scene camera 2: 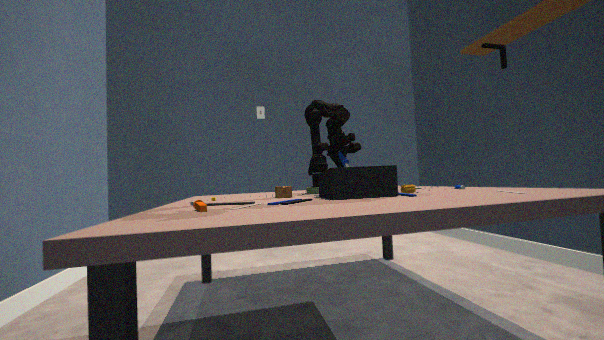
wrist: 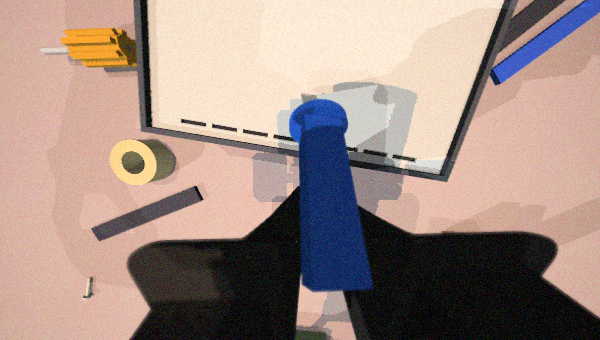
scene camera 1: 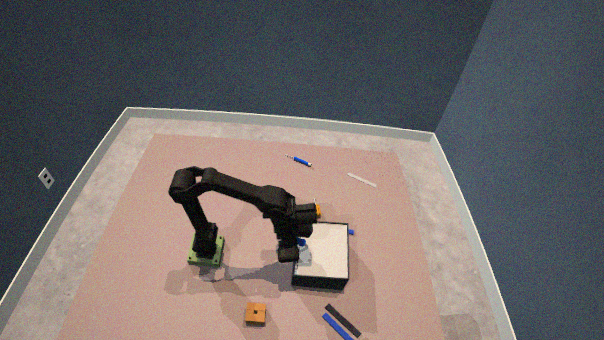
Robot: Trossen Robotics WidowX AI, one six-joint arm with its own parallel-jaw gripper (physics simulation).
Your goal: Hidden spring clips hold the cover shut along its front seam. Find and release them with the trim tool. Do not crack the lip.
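Places are measured from the arm's base along level axes (x left, y back, z up), in metres.
Pixels of known places: gripper, fingertip midpoint: (wrist: 312, 192) (scene camera 1: 290, 245); arm's base at its link origin: (scene camera 2: 318, 186) (scene camera 1: 206, 250).
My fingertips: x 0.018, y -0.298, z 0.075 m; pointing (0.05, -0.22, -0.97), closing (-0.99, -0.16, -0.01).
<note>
For each thing: its top centre in the pictures, then the offset to it from my fingertips. "*": a spot on its surface instead.
- black box at its top centre: (scene camera 1: 322, 246) (scene camera 2: 354, 168) dx +0.009, dy -0.110, dz -0.004 m
- cream cover at a spot on its surface: (wrist: 240, 65) * dx +0.057, dy -0.073, dz -0.018 m
- orange ribbed object at its top centre: (wrist: 65, 40) (scene camera 2: 411, 184) (scene camera 1: 316, 204) dx +0.243, dy -0.093, dz -0.073 m
- yellow ring at its top centre: (wrist: 133, 162) dx +0.189, dy +0.018, dz -0.080 m
- blue bar at its top centre: (wrist: 559, 31) (scene camera 1: 340, 330) dx -0.249, dy -0.186, dz -0.099 m
- orange block at its top centre: (scene camera 1: 255, 312) (scene camera 2: 283, 186) dx -0.222, dy +0.089, dz -0.060 m
A black box (scene camera 1: 320, 283) (scene camera 2: 357, 182) (wrist: 143, 90) has a cream cover (scene camera 1: 327, 255) (wrist: 240, 65) inside its dark rim. In the wrist view, a row of short dark slots (wrist: 224, 128) runs along the cover's edge nearest the gripper. My gripper (scene camera 1: 300, 246) (scene camera 2: 340, 160) (wrist: 312, 192) is shut on the blue handle of the trim tool (scene camera 1: 301, 242) (scene camera 2: 343, 160) (wrist: 327, 225), over that edge. The handle and its round collar cover the middle of the slot row and part of the seam. The tool's tip is mostly hidden, so contact cannot be told. No clips show.
An orange ribbed object (scene camera 1: 318, 210) (scene camera 2: 408, 188) (wrist: 95, 47) lies beside the box. A yellow ring (wrist: 120, 162) and a dark bar (wrist: 147, 213) lie near the seam side. A blue bar (scene camera 1: 337, 327) (wrist: 545, 42), a dark bar (scene camera 1: 342, 320) and an orange block (scene camera 1: 255, 313) (scene camera 2: 283, 192) lie opposite.
</note>
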